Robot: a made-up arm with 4 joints. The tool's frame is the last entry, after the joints.
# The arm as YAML. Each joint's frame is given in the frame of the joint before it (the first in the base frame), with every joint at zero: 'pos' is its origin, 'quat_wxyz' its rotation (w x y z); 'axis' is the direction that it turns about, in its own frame. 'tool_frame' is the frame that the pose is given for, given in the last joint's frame.
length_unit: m
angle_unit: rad
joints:
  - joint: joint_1
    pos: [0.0, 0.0, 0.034]
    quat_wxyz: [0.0, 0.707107, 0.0, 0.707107]
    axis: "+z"
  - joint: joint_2
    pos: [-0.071, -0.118, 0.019]
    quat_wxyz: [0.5, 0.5, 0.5, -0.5]
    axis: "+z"
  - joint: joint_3
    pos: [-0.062, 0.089, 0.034]
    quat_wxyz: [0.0, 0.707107, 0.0, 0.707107]
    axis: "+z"
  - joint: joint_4
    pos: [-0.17, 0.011, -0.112]
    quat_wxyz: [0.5, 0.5, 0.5, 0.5]
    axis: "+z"
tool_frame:
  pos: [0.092, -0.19, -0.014]
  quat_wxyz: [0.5, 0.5, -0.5, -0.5]
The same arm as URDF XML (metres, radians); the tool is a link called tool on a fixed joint. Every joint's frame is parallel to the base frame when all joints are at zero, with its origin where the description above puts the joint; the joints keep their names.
<robot name="arm">
<link name="base_link"/>
<link name="link1"/>
<link name="link2"/>
<link name="link3"/>
<link name="link4"/>
<link name="tool"/>
<joint name="joint_1" type="continuous"><parent link="base_link"/><child link="link1"/><origin xyz="0.0000 0.0000 0.0340" rpy="0.0000 0.0000 0.0000"/><axis xyz="1 0 0"/></joint>
<joint name="joint_2" type="continuous"><parent link="link1"/><child link="link2"/><origin xyz="0.0190 0.1180 -0.0710" rpy="0.0000 0.0000 0.0000"/><axis xyz="0 1 0"/></joint>
<joint name="joint_3" type="continuous"><parent link="link2"/><child link="link3"/><origin xyz="0.0620 0.0340 0.0890" rpy="0.0000 0.0000 0.0000"/><axis xyz="-1 0 0"/></joint>
<joint name="joint_4" type="continuous"><parent link="link3"/><child link="link4"/><origin xyz="0.1120 -0.1700 -0.0110" rpy="0.0000 0.0000 0.0000"/><axis xyz="0 1 0"/></joint>
<joint name="tool_joint" type="fixed"><parent link="link4"/><child link="tool"/><origin xyz="0.1900 -0.0140 -0.0920" rpy="0.0000 0.0000 0.0000"/></joint>
</robot>

